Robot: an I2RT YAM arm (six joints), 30 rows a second.
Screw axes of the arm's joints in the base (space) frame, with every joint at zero. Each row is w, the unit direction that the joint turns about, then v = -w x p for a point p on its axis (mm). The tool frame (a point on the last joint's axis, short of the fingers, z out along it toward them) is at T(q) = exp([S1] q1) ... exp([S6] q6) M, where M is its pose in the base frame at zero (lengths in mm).
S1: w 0 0 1 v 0.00 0.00 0.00
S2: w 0 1 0 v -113.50 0.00 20.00
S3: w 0 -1 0 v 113.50 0.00 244.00
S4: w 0 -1 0 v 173.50 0.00 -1.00
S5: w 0 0 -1 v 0.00 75.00 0.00
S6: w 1 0 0 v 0.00 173.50 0.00
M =
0 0 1 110.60
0 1 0 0.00
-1 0 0 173.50
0 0 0 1
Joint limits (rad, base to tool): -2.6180..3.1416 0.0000..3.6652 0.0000..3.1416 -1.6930..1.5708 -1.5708..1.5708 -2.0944..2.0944
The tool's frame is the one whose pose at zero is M.
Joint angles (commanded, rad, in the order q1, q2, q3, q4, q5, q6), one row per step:
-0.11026, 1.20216, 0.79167, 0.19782, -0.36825, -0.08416
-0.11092, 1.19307, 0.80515, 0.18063, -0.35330, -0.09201
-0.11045, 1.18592, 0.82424, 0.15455, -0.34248, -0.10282
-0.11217, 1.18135, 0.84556, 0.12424, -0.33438, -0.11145
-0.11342, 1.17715, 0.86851, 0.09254, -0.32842, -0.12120
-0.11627, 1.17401, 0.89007, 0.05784, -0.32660, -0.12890
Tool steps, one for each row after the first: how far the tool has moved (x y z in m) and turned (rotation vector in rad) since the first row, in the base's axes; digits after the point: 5 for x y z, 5 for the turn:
-0.00109, -0.00056, 0.00527, -0.01114, -0.00696, -0.01375
-0.00185, -0.00071, 0.01112, -0.02367, -0.00948, -0.02175
-0.00232, -0.00141, 0.01667, -0.03315, -0.00688, -0.02962
-0.00287, -0.00190, 0.02258, -0.04326, -0.00441, -0.03467
-0.00356, -0.00267, 0.02742, -0.05001, 0.00387, -0.03750

